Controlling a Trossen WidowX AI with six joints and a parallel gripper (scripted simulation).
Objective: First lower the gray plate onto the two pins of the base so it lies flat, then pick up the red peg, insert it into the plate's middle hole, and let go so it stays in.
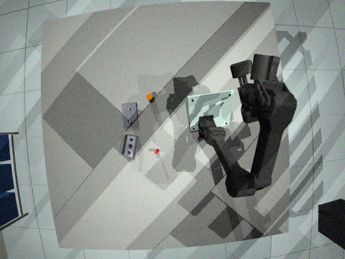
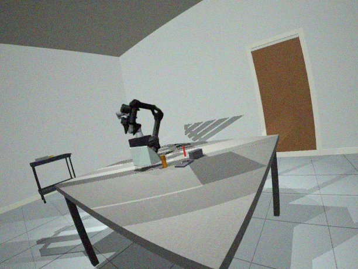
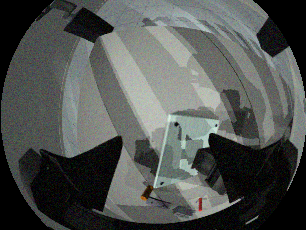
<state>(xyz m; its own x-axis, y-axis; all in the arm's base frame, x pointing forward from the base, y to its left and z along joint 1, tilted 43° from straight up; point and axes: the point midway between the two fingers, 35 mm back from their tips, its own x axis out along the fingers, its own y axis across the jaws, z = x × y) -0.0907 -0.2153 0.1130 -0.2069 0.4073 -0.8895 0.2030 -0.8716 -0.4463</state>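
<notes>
The gray plate is 46 cm ahead of my gripper tip, 21 cm below it and 16 cm to the left of it. Also, from my gripper tip: base (45 cm ahead, 23 cm below, 1 cm to the left); red peg (34 cm ahead, 20 cm to the left, 20 cm below); orange cylinder (34 cm ahead, 20 cm below, 5 cm to the right).
</notes>
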